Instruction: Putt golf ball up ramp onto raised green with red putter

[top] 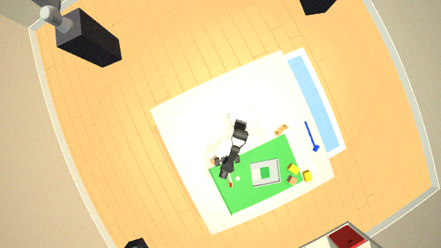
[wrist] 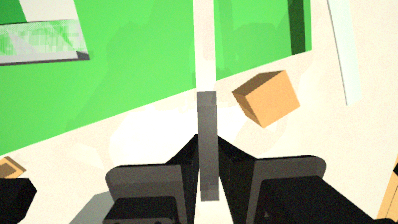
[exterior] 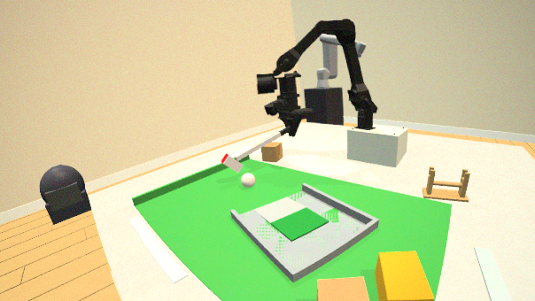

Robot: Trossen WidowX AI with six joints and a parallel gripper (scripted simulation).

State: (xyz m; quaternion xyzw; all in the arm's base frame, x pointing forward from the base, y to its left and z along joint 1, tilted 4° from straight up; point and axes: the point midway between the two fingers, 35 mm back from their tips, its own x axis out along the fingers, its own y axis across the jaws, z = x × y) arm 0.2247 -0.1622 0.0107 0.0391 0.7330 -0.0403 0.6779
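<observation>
Now: gripper tip 120 mm short of the red putter and 10 mm to the left of it. From my gripper tip the other things lie so: green mat (260 mm ahead, 210 mm to the left, 100 mm below); then white golf ball (220 mm ahead, 40 mm to the left, 80 mm below); then wooden stand (80 mm behind, 510 mm to the left, 70 mm below).
</observation>
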